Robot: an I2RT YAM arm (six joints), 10 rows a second.
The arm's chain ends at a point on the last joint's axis. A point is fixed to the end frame.
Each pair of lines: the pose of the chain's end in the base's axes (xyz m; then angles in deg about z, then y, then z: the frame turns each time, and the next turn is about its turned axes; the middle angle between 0 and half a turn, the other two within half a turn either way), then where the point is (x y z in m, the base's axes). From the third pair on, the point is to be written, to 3 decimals.
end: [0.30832, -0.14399, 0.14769, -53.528, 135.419, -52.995]
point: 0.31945 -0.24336 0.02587
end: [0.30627, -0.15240, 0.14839, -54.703, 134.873, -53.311]
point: 0.31603 -0.25316 0.02760
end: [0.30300, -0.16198, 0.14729, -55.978, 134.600, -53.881]
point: 0.311 -0.264 0.027
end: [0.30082, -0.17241, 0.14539, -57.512, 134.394, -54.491]
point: 0.306 -0.275 0.026
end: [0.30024, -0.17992, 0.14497, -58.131, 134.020, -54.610]
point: 0.305 -0.284 0.026
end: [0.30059, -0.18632, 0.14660, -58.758, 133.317, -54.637]
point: 0.305 -0.291 0.029
